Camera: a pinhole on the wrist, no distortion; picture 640 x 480 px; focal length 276.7 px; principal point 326.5 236.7 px. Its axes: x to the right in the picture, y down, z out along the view. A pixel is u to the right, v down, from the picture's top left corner.
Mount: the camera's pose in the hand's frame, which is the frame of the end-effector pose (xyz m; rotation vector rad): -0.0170 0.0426 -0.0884 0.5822 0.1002 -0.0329
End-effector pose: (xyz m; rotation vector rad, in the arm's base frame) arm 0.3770 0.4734 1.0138 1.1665 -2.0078 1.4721
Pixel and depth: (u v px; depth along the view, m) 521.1 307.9 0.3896
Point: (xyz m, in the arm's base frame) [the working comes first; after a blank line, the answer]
In the camera's frame: 0.2740 0.1003 0.3896

0.3193 0.1097 1.1799
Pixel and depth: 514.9 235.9 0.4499
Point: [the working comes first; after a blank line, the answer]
In the camera's frame: 0.3063 -0.0013 0.4499

0.3944 0.0935 1.2752
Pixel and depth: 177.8 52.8 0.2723
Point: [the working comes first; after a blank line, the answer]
In the camera's frame: -0.1463 -0.1810 0.2723

0.6788 0.4565 1.0385
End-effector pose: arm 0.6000 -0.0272 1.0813 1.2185 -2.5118 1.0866
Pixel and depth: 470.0 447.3 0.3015
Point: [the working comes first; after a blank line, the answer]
In the camera's frame: 0.1564 0.2295 0.3015

0.4796 -0.2909 0.9207
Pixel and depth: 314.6 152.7 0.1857
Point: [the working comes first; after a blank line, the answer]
In the camera's frame: -0.0080 -0.0564 0.1857

0.6924 -0.0868 1.1083
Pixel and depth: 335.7 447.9 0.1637
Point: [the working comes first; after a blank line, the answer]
In the camera's frame: 0.0054 0.1249 0.1637

0.5718 -0.0867 0.9704
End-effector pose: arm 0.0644 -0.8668 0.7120 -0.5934 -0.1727 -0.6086
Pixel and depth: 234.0 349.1 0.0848
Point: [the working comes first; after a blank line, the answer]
In the camera's frame: -0.0283 0.0344 0.0848

0.0497 -0.8308 0.6919
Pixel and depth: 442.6 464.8 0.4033
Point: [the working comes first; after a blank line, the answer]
In the camera's frame: 0.1692 0.3325 0.4033

0.2955 -0.6676 1.0691
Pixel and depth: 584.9 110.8 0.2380
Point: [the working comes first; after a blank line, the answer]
In the camera's frame: 0.2223 -0.1083 0.2380

0.1372 -1.0761 0.8889
